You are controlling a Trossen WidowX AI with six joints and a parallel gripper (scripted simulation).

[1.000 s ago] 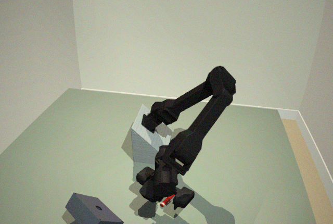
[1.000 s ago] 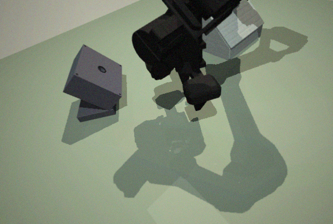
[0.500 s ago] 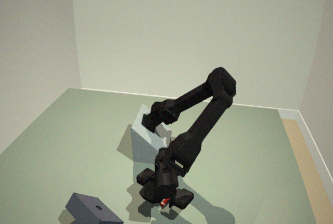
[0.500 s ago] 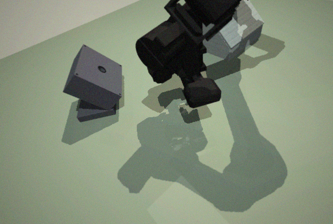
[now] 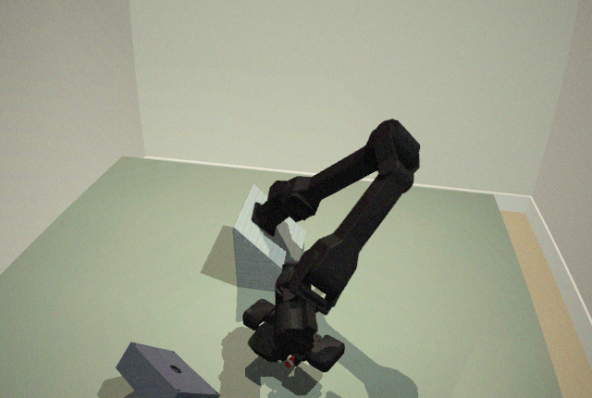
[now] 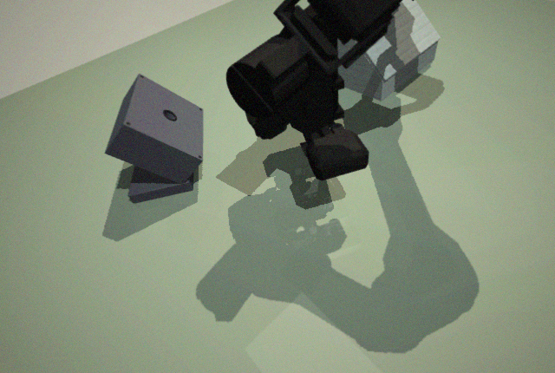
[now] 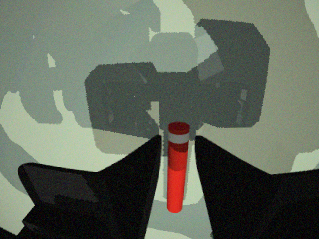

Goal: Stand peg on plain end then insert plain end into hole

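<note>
My gripper tip is now 10 mm past the red peg and 10 mm to the right of it. The rest, counted from my gripper tip: dark sloped panel: 120 mm ahead, 190 mm to the right, 70 mm above.
</note>
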